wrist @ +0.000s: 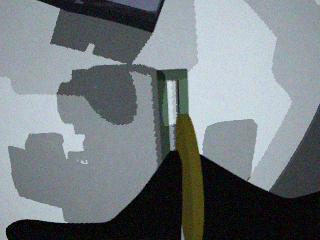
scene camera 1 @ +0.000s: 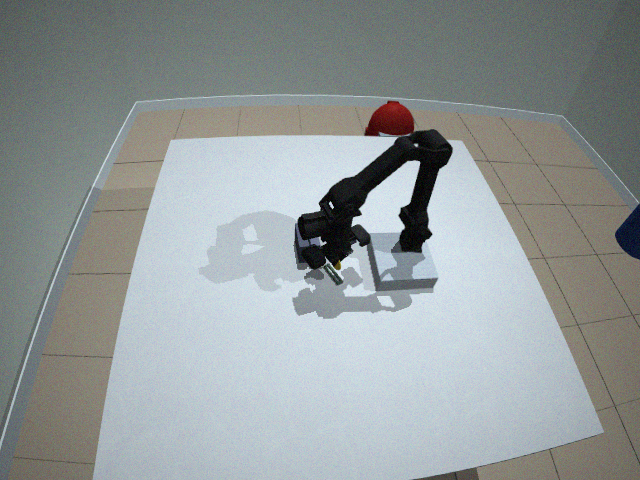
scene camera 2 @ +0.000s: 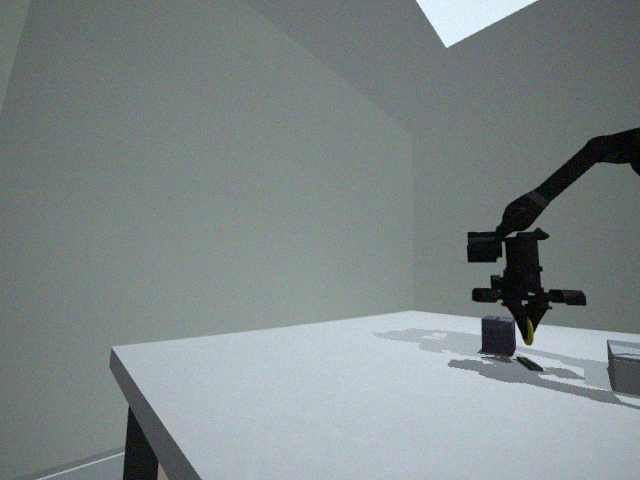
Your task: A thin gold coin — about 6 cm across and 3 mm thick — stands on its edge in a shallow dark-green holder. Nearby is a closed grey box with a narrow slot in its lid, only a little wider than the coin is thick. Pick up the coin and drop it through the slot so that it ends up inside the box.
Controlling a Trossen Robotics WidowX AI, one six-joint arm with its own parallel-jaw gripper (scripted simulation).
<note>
My gripper [scene camera 2: 527, 340] carries a gold coin.
My gripper is seen too in the wrist view [wrist: 180, 158] and in scene camera 1 [scene camera 1: 334, 264].
</note>
